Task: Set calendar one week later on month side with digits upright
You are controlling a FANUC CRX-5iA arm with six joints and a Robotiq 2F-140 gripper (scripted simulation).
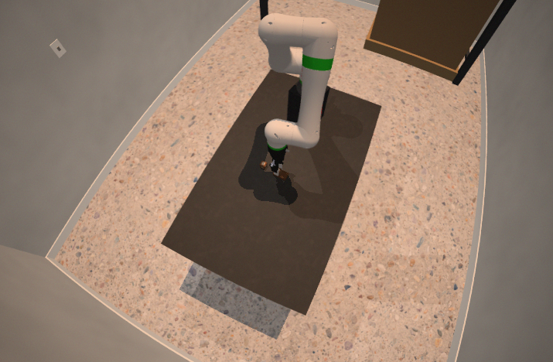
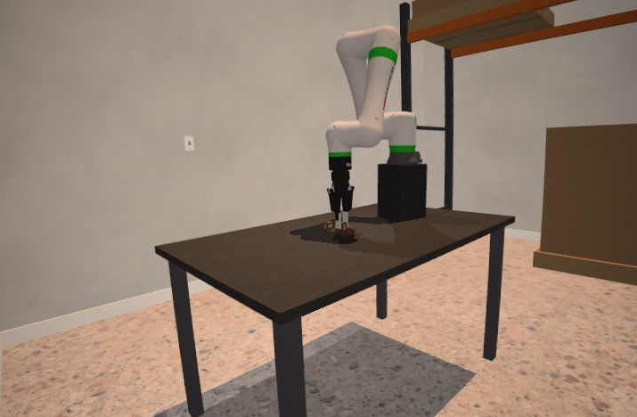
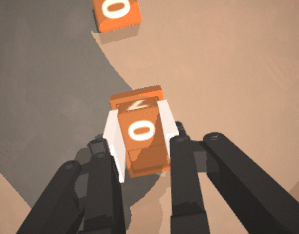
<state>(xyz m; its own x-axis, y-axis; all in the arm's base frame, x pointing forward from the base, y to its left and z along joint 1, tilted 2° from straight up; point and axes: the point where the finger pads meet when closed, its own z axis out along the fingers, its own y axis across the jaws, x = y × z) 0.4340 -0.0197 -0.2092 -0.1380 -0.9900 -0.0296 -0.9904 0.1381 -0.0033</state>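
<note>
My gripper is now 20 mm to the right of the brown tray and 40 mm above it.
</note>
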